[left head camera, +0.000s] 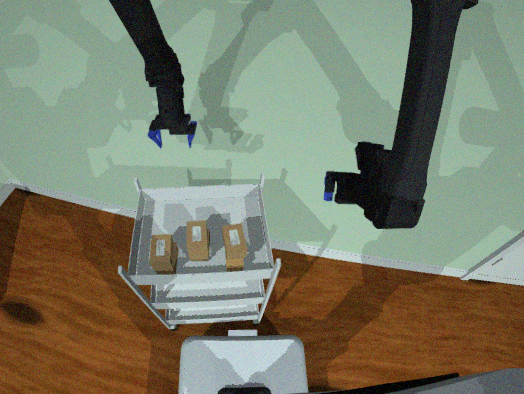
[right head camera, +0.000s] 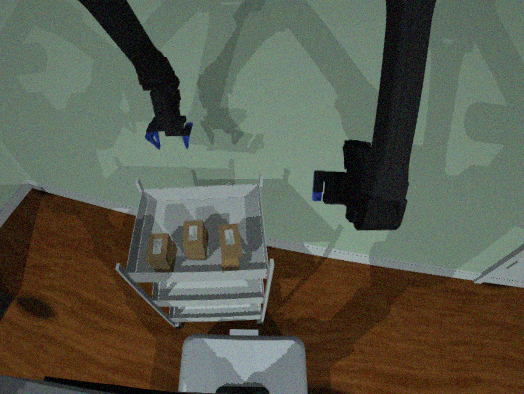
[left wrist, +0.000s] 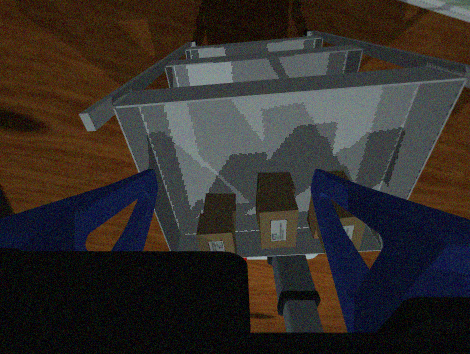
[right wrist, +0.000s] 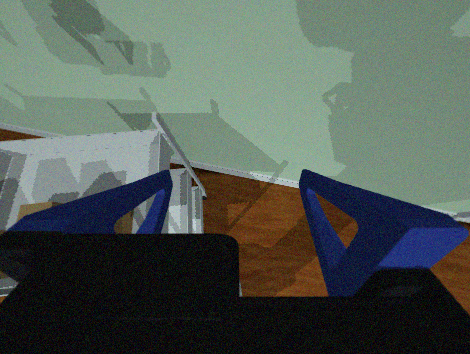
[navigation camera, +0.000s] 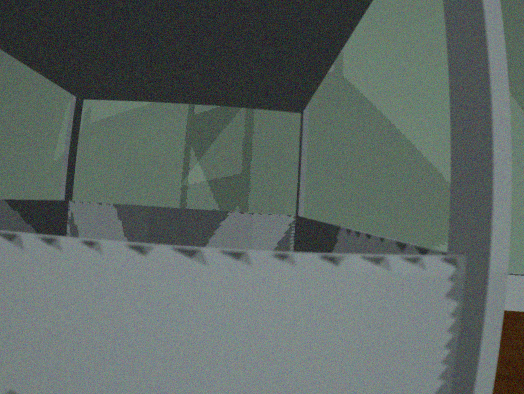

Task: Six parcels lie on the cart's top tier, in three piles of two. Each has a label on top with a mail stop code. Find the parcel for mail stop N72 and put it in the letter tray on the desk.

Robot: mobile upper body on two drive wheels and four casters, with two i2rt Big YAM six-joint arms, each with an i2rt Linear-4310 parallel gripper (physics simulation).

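Places are measured from the left arm's base along level axes (x up, y back, z right), in centimetres.
Pixels of known places: left gripper, fingertip midpoint: (left head camera: 175, 147) (right head camera: 173, 148) (left wrist: 234, 178); right gripper, fingertip midpoint: (left head camera: 343, 180) (right wrist: 235, 176).
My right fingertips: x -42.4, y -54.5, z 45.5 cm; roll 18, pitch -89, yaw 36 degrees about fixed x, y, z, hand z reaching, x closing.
Observation:
Behind a point stands the place of what it marks.
The cart (left head camera: 200, 274) @[x -68.2, y -40.7, z 9.1 cm] (right head camera: 200, 274) @[x -69.3, y -40.8, z 10.4 cm] (left wrist: 300, 87) @[x -69.6, y -73.7, z 8.5 cm] holds three brown parcel piles on its top tier: left (left head camera: 162, 262) @[x -65.2, y -42.6, z -1.6 cm] (right head camera: 161, 259) @[x -64.9, y -42.9, z -0.7 cm], middle (left head camera: 198, 250) @[x -66.9, y -47.8, z 8.2 cm] (right head camera: 195, 251) @[x -68.2, y -47.8, z 8.3 cm] (left wrist: 276, 192) @[x -69.2, y -56.7, z 7.3 cm] and right (left head camera: 234, 256) @[x -68.0, y -46.6, z 18.8 cm] (right head camera: 230, 254) @[x -67.1, y -46.7, z 19.1 cm]. White labels show on top, with codes too small to read. Whether each pile holds two is unclear. My left gripper (left head camera: 175, 146) @[x -50.1, y -73.7, z 0.0 cm] (right head camera: 173, 147) @[x -50.1, y -73.7, z 0.0 cm] (left wrist: 234, 178) @[x -50.1, y -73.7, z 0.0 cm] is open and empty, and shows above the tier in its wrist view. My right gripper (right wrist: 235, 176) @[x -42.4, y -54.5, z 45.5 cm] is open and empty, right of the cart in the head views. The desk and letter tray do not show.
My pale base (left head camera: 200, 372) @[x -115.0, y -16.5, z 5.2 cm] (right head camera: 200, 372) @[x -115.0, y -15.5, z 5.3 cm] lies just below the cart in the head views. Green wall (left head camera: 300, 110) @[x -46.1, y -90.5, z 40.3 cm] (right head camera: 290, 110) @[x -47.0, y -91.1, z 37.5 cm] with arm shadows stands behind it, above wooden floor (left head camera: 400, 320) @[x -141.0, y -38.0, z 114.4 cm] (right head camera: 400, 325) @[x -141.0, y -37.7, z 109.0 cm]. A white panel edge (left head camera: 505, 267) @[x -118.9, y -55.4, z 192.9 cm] shows at far right. Pale cart surfaces (navigation camera: 225, 320) @[x -123.6, y -41.7, z 20.5 cm] fill much of the navigation view.

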